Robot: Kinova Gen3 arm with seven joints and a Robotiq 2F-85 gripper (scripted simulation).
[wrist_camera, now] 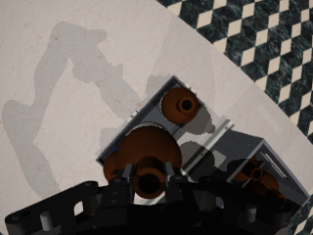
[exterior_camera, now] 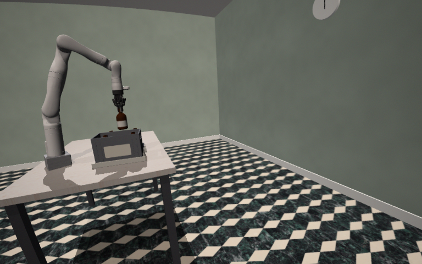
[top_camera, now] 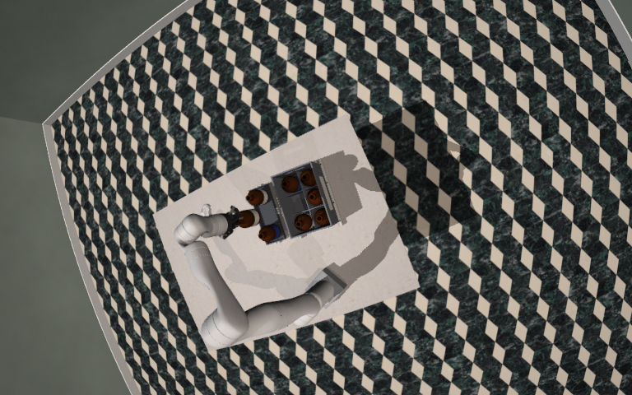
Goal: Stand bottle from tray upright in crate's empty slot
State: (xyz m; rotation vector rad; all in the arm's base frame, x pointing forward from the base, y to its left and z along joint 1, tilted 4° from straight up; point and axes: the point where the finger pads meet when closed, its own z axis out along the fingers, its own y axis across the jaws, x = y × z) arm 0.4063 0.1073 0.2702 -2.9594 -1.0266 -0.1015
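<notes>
The brown bottle lies 70 mm below my hand. Round my hand: grey tray (300 mm below); then grey crate (30 mm behind, 220 mm to the right, 230 mm below).
</notes>
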